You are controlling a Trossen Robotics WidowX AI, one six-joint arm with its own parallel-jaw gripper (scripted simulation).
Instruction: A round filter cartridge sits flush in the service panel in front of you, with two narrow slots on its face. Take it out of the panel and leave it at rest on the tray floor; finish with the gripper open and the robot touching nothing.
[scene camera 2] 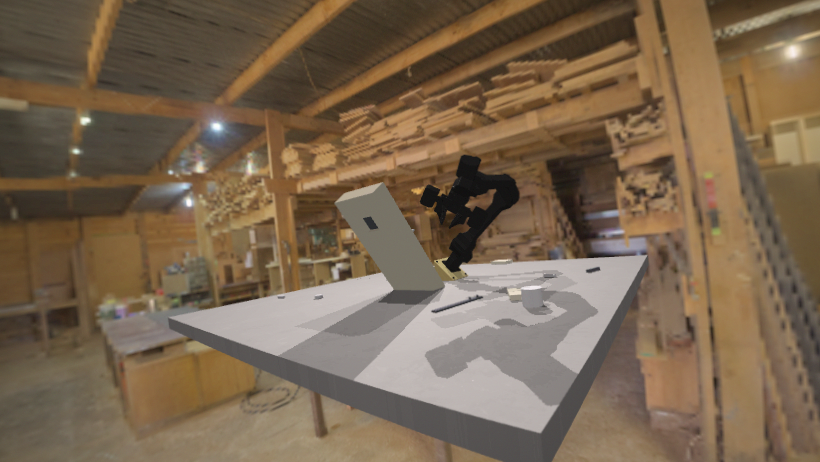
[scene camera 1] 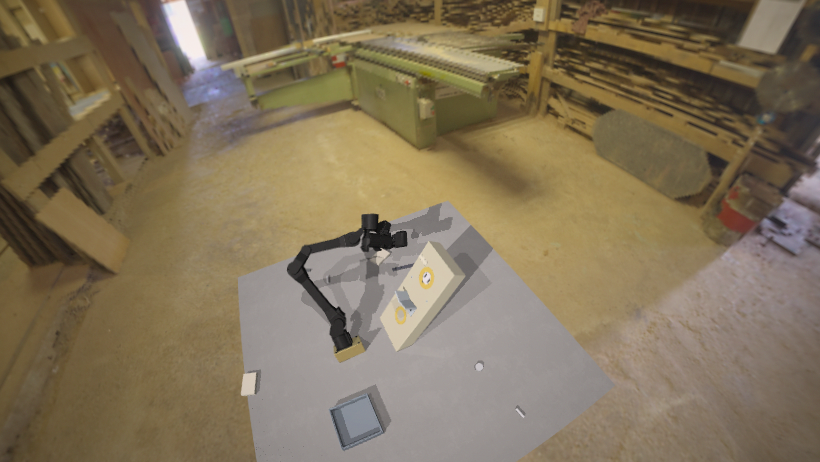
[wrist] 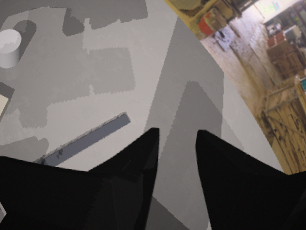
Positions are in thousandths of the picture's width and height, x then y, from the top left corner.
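My gripper (scene camera 2: 543,488) is visible to me, and the wrist view has the gripper too (wrist: 580,598). I can see a beige service panel (scene camera 2: 453,460), which scene camera 1 also shows, with the panel (scene camera 1: 492,715) in its picture. There is a dark rod (wrist: 178,698) as well.
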